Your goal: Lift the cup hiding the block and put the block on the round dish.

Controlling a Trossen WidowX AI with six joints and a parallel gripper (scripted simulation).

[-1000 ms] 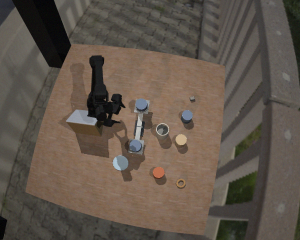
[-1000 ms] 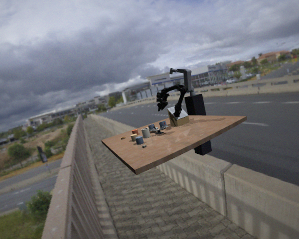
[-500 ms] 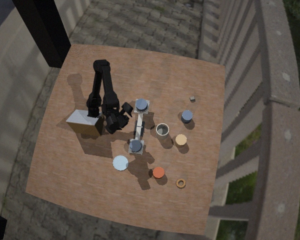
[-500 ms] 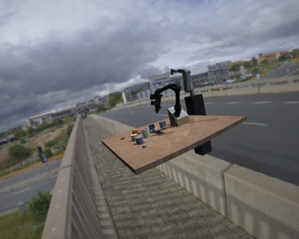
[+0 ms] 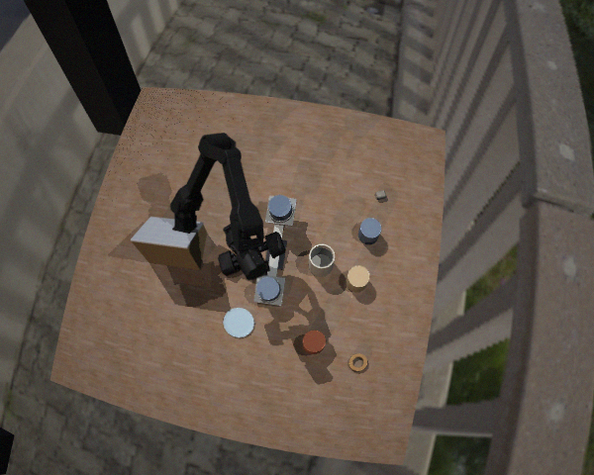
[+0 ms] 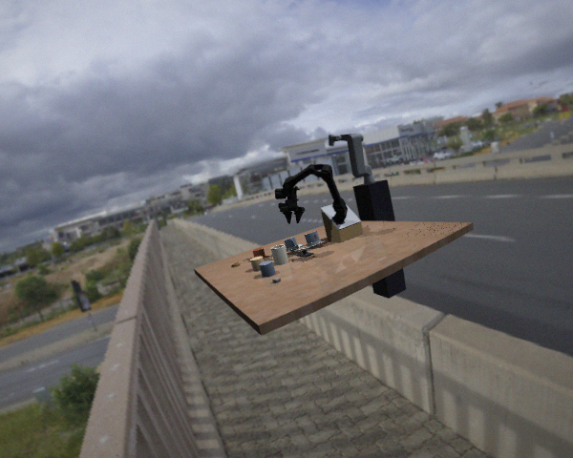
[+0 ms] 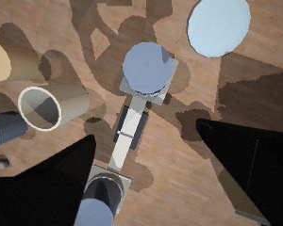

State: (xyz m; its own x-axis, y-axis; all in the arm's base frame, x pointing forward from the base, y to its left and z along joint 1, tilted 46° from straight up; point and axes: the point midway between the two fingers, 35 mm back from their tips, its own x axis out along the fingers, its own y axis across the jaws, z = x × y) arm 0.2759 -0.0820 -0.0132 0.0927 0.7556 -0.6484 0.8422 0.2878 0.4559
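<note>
My gripper tip is 30 mm short of the pale green block, 40 mm to the left of it and 140 mm above it. Also, from my gripper tip: cream cup (170 mm ahead, 90 mm to the left, 140 mm below); then round pale-blue dish (40 mm behind, 160 mm to the right, 180 mm below); then orange cylinder (230 mm ahead, 170 mm to the right, 140 mm below).
</note>
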